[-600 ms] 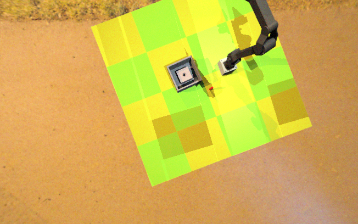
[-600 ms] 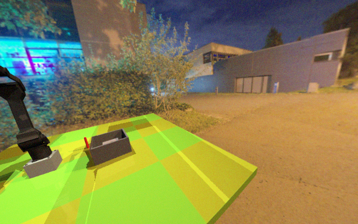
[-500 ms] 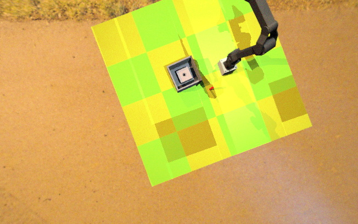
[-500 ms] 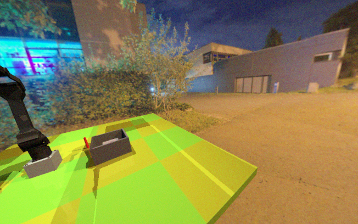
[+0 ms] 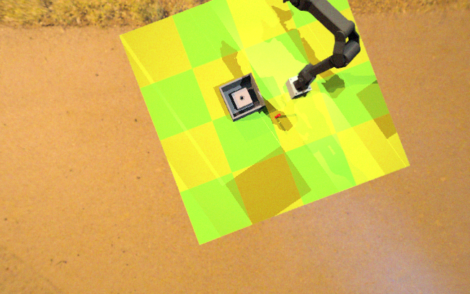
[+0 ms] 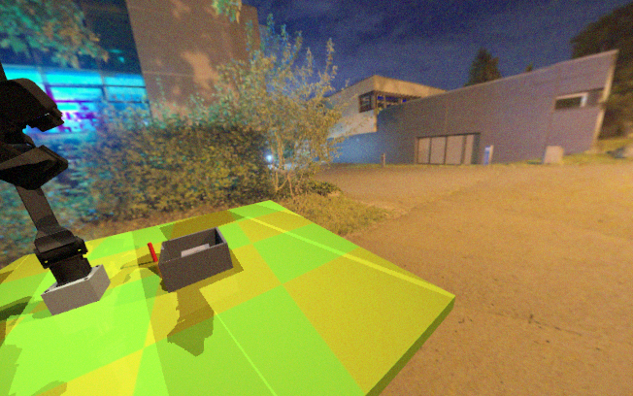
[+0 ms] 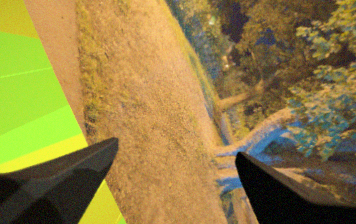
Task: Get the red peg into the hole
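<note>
The red peg lies 530 mm to the left of my gripper tip, 380 mm below it and 110 mm ahead of it. Also, from my gripper tip: pale plate: 380 mm below, 340 mm to the left, 230 mm ahead; grey box: 400 mm below, 340 mm to the left, 230 mm ahead.
</note>
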